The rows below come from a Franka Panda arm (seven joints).
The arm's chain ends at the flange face. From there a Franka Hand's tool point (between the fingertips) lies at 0.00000 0.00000 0.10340 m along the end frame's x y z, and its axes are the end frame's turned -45 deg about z.
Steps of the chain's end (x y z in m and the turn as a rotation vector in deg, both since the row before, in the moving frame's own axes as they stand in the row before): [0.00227, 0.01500, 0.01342, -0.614, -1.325, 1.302]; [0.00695, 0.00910, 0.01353, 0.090, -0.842, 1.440]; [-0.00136, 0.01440, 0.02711, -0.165, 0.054, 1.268]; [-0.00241, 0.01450, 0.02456, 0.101, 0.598, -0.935]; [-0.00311, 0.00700, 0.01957, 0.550, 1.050, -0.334]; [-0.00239, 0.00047, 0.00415, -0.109, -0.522, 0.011]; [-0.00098, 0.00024, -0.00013, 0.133, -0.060, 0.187]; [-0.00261, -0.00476, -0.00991, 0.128, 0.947, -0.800]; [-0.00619, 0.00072, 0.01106, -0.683, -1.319, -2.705]
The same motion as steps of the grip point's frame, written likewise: [-0.01147, 0.01128, 0.01339, 0.503, -1.371, 1.302]; [-0.00246, 0.01015, 0.01352, 0.659, -0.532, 1.440]; [-0.01129, 0.00950, 0.02711, -0.155, -0.078, 1.268]; [-0.01106, 0.00918, 0.02455, -0.351, 0.494, -0.935]; [-0.00511, 0.00338, 0.01955, -0.354, 1.131, -0.334]; [-0.00283, -0.00188, 0.00415, 0.292, -0.446, 0.011]; [-0.00077, -0.00077, -0.00013, 0.136, 0.052, 0.187]; [0.00290, -0.00418, -0.00992, -0.579, 0.760, -0.800]; [-0.00746, -0.00462, 0.01103, 0.450, -1.416, -2.705]
